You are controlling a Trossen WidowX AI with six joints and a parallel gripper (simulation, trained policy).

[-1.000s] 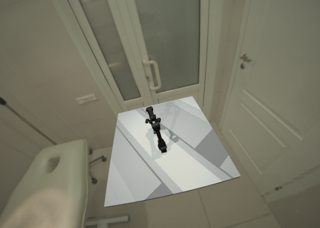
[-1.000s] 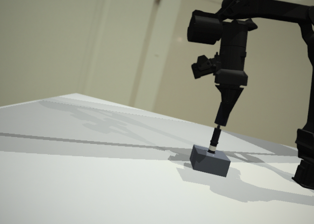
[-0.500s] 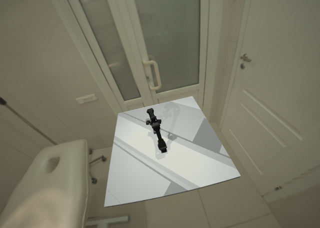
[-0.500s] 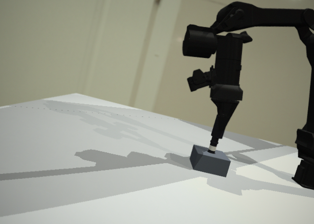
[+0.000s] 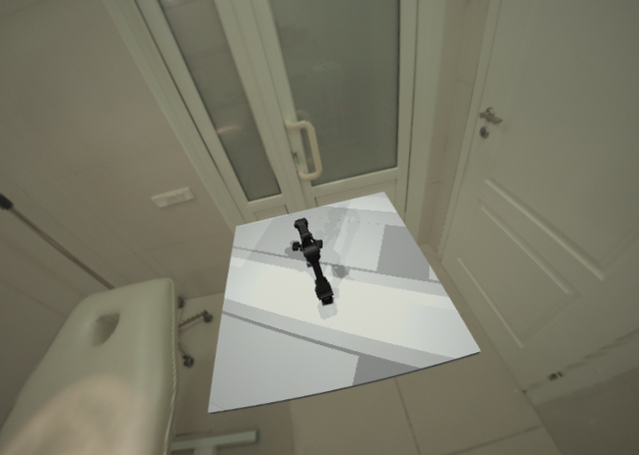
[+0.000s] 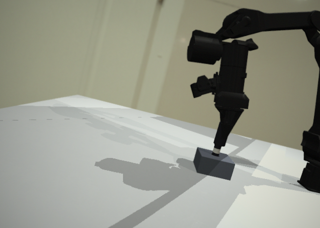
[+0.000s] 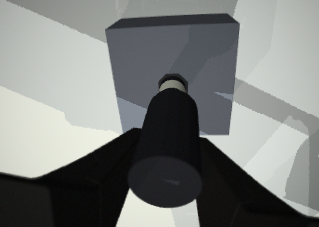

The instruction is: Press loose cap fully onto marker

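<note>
The dark grey holder block lies 10 mm ahead of my gripper tip and 60 mm below it. Also, from my gripper tip: black cap (10 mm above).
</note>
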